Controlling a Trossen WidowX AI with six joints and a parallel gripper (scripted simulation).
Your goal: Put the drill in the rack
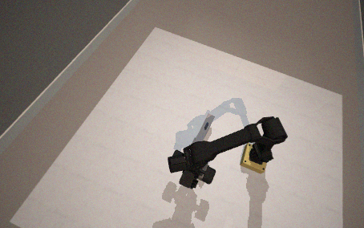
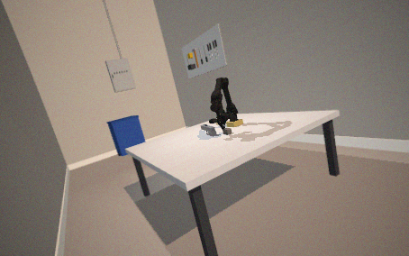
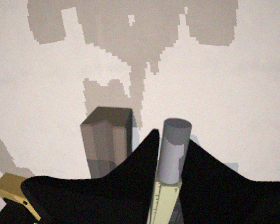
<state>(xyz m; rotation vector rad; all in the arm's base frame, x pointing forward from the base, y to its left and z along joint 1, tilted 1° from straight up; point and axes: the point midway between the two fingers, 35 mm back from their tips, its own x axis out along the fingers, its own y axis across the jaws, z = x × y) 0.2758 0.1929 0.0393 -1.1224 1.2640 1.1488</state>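
My gripper tip is 4 cm to the left of the drill and 4 cm below it. Round my gripper tip: grey fixture (21 cm to the right).
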